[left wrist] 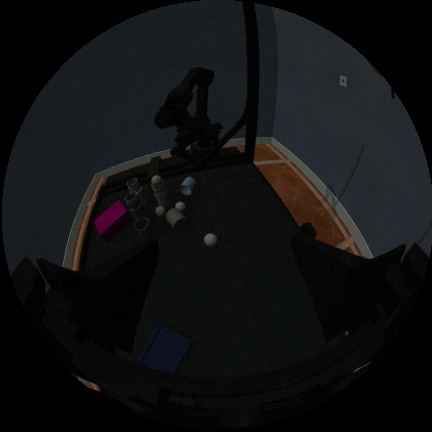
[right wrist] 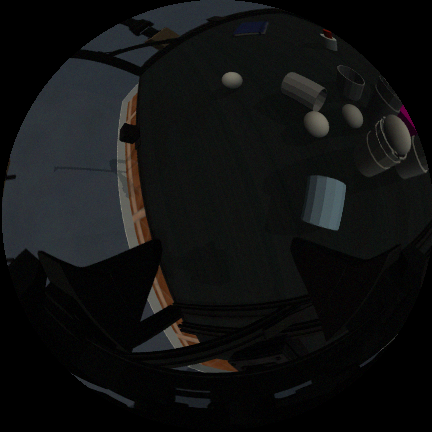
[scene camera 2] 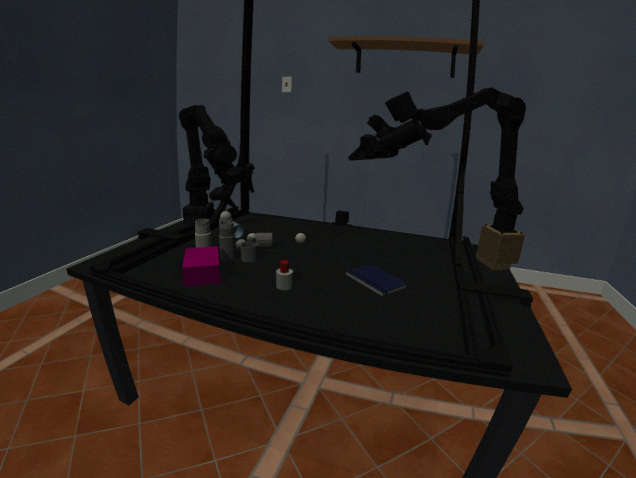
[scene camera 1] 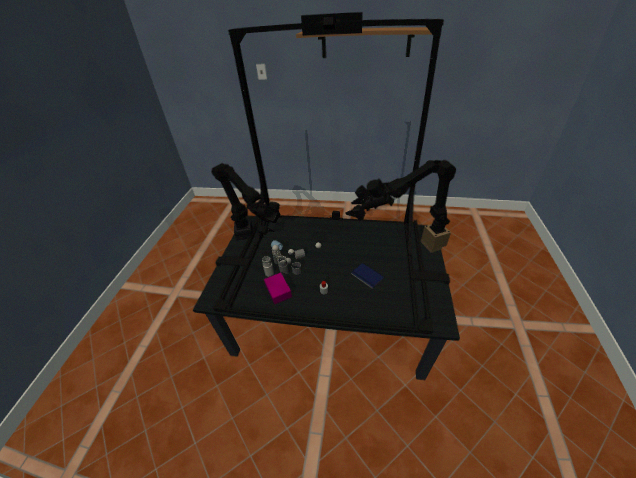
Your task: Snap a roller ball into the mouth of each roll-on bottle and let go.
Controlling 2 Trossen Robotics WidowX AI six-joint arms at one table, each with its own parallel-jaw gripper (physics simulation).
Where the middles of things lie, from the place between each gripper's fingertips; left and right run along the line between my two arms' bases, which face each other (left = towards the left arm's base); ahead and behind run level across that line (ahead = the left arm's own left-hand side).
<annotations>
The magenta block [scene camera 2: 200, 266] is 38 cm ahead of my right hand, 9 cm to the left of it and 9 cm below it.
I see my left gripper 31 cm short of the magenta block, 32 cm to the left of it and 26 cm above it.
</annotations>
